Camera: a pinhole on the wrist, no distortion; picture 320 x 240 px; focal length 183.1 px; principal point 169.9 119.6 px. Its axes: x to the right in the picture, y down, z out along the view. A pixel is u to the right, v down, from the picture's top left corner.
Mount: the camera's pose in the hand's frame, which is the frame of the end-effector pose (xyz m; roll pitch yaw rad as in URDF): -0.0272 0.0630 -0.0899 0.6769 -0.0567 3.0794
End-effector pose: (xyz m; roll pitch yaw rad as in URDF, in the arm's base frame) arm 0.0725 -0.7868 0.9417 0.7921 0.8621 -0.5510
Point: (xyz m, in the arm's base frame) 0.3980 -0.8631 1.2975
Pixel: 199 99
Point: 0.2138 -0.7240 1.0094
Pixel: 139 70
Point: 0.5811 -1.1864 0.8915
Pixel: 17 161
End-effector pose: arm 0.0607 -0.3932 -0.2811 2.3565 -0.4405 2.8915
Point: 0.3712 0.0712 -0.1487
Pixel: 215 67
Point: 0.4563 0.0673 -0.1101
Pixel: 236 43
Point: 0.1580 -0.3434 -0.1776
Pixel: 192 57
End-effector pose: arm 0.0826 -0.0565 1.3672 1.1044 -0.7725 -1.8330
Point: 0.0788 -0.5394 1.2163
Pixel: behind the camera
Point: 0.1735 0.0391 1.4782
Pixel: 159 97
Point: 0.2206 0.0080 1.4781
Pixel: 133 23
